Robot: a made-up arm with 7 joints. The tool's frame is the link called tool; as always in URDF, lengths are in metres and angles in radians.
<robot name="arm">
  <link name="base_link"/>
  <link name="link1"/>
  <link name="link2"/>
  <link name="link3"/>
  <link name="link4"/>
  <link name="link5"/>
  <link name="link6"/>
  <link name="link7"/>
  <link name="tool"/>
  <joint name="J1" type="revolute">
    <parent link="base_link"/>
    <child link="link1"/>
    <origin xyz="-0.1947 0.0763 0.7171"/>
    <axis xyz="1 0 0"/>
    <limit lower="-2.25" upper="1.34" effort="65" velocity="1.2"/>
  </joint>
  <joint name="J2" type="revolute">
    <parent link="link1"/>
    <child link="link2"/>
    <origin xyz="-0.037 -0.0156 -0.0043"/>
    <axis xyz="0 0 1"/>
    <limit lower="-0.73" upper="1.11" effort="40" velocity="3.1"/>
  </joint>
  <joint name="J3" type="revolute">
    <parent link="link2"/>
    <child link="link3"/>
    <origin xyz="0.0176 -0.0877 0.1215"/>
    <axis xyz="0 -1 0"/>
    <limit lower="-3.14" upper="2.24" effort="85" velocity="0.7"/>
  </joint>
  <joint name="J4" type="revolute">
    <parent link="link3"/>
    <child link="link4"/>
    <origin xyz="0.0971 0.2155 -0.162"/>
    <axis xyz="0 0 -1"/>
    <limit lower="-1.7" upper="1.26" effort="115" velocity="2.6"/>
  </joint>
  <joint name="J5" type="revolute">
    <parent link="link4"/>
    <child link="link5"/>
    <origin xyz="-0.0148 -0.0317 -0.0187"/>
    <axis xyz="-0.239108 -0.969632 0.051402"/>
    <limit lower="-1.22" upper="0.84" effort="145" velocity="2"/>
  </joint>
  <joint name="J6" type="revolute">
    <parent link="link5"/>
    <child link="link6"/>
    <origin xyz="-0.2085 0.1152 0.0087"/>
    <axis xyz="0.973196 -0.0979 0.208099"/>
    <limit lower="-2.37" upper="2.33" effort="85" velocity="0.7"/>
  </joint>
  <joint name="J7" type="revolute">
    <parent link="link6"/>
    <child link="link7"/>
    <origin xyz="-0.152 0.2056 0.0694"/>
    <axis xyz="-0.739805 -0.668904 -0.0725"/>
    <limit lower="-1.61" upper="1.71" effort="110" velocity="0.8"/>
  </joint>
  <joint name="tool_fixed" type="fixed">
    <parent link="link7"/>
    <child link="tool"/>
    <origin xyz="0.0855 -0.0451 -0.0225" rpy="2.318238 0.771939 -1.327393"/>
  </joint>
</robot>
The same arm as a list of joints. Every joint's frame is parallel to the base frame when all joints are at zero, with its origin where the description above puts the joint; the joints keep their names.
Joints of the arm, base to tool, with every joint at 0 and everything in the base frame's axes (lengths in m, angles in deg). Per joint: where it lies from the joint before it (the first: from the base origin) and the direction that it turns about. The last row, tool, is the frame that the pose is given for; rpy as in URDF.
J1: xyz -0.1947 0.0763 0.7171 axis +x
J2: xyz -0.0370 -0.0156 -0.0043 axis +z
J3: xyz 0.0176 -0.0877 0.1215 axis -y
J4: xyz 0.0971 0.2155 -0.1620 axis -z
J5: xyz -0.0148 -0.0317 -0.0187 axis -0.239108 -0.969632 0.051402
J6: xyz -0.2085 0.1152 0.0087 axis 0.973196 -0.0979 0.208099
J7: xyz -0.1520 0.2056 0.0694 axis -0.739805 -0.668904 -0.0725
tool: xyz 0.0855 -0.0451 -0.0225 rpy 132.83 44.23 -76.05
Joint limits (deg, base to tool): -128.92..76.78 -41.83..63.60 -179.91..128.34 -97.40..72.19 -69.90..48.13 -135.79..133.50 -92.25..97.98

